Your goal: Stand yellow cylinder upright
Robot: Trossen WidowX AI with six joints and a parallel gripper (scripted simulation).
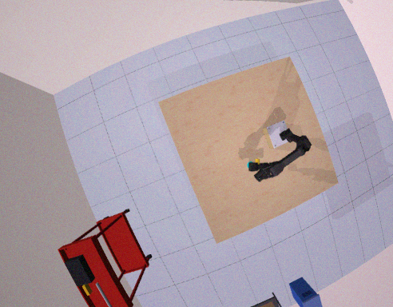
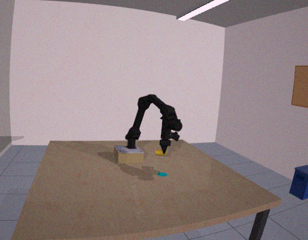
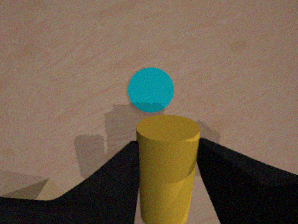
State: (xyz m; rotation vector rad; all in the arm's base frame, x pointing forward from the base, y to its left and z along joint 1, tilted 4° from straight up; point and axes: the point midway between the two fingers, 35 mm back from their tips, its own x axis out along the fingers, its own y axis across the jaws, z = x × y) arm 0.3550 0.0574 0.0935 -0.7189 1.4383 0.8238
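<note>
The cyan circle lies 140 mm below my gripper tip. Round my gripper tip: yellow tall cylinder: 10 mm behind, 20 mm to the right.
</note>
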